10 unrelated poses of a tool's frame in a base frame.
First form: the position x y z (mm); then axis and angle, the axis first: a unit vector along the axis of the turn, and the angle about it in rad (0 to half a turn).
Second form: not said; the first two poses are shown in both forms.
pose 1, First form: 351.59, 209.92, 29.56, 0.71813, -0.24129, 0.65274, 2.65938
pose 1, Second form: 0.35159, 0.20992, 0.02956, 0.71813, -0.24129, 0.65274, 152.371
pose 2, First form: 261.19, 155.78, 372.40, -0.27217, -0.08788, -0.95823, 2.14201
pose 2, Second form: 0.26119, 0.15578, 0.37240, -0.27217, -0.08788, -0.95823, 122.728
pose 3, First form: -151.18, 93.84, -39.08, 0.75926, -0.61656, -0.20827, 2.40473
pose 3, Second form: -0.15118, 0.09384, -0.03908, 0.75926, -0.61656, -0.20827, 137.781
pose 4, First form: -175.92, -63.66, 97.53, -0.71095, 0.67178, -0.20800, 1.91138
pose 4, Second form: -0.17592, -0.06366, 0.09753, -0.71095, 0.67178, -0.20800, 109.514
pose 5, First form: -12.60, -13.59, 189.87, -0.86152, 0.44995, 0.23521, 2.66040
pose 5, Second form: -0.01260, -0.01359, 0.18987, -0.86152, 0.44995, 0.23521, 152.430
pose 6, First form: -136.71, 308.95, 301.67, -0.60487, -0.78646, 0.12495, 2.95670
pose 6, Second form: -0.13671, 0.30895, 0.30167, -0.60487, -0.78646, 0.12495, 169.406
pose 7, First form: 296.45, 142.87, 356.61, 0.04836, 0.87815, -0.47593, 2.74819
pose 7, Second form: 0.29645, 0.14287, 0.35661, 0.04836, 0.87815, -0.47593, 157.460
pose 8, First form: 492.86, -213.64, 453.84, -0.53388, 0.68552, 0.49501, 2.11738
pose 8, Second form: 0.49286, -0.21364, 0.45384, -0.53388, 0.68552, 0.49501, 121.317
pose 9, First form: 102.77, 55.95, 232.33, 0.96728, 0.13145, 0.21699, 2.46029
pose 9, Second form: 0.10277, 0.05595, 0.23233, 0.96728, 0.13145, 0.21699, 140.964
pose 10, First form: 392.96, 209.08, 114.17, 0.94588, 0.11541, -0.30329, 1.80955
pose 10, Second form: 0.39296, 0.20908, 0.11417, 0.94588, 0.11541, -0.30329, 103.680
